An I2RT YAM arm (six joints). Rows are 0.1 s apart.
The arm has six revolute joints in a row. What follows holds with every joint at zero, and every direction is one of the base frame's.
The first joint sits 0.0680 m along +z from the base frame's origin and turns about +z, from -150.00 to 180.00 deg.
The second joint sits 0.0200 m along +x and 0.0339 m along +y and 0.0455 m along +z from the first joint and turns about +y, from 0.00 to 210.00 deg.
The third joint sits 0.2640 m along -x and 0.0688 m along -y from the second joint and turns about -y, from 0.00 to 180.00 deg.
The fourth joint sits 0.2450 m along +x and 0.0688 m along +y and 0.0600 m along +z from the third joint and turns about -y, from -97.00 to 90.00 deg.
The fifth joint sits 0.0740 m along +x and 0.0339 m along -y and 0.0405 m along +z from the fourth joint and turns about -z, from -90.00 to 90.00 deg.
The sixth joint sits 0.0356 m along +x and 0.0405 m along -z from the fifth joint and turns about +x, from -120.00 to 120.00 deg.
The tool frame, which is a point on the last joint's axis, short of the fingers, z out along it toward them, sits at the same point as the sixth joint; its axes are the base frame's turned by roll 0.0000, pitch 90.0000 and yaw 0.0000 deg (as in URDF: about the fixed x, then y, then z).
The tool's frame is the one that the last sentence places.
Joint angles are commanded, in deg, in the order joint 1, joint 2, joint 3, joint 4, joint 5, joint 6. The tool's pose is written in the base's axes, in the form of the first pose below.
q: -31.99 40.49 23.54 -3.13 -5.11 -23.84
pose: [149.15 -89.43 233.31 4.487 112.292 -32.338]
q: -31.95 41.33 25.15 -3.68 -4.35 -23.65
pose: [151.41 -91.25 240.00 5.138 112.156 -32.977]
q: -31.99 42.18 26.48 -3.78 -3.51 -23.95
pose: [153.59 -93.36 245.70 5.434 111.944 -34.122]
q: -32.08 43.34 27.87 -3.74 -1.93 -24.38
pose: [156.20 -96.49 251.11 6.189 111.959 -36.019]
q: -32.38 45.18 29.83 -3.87 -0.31 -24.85
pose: [160.18 -101.34 257.69 7.171 112.269 -38.007]
